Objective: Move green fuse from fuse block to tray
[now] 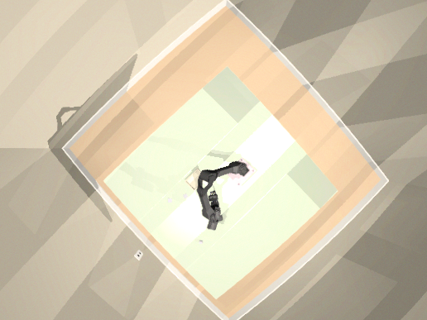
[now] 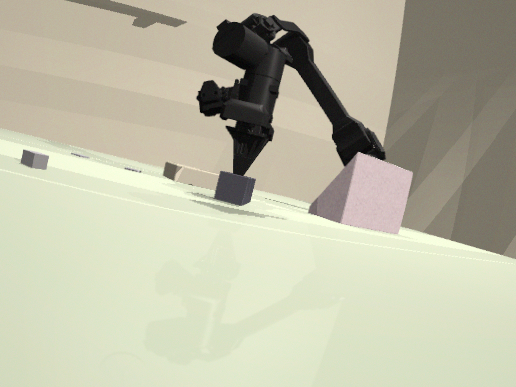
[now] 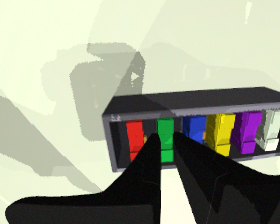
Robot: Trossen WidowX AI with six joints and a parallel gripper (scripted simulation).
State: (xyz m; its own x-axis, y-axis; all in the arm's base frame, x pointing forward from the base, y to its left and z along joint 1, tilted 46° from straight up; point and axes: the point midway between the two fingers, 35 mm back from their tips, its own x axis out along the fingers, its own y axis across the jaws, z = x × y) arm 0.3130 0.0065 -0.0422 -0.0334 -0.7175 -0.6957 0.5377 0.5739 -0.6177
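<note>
The tray is 230 mm to the right of my gripper tip, 30 mm below it and 30 mm behind it. The rest, counted from my gripper tip: green fuse: 10 mm below.
</note>
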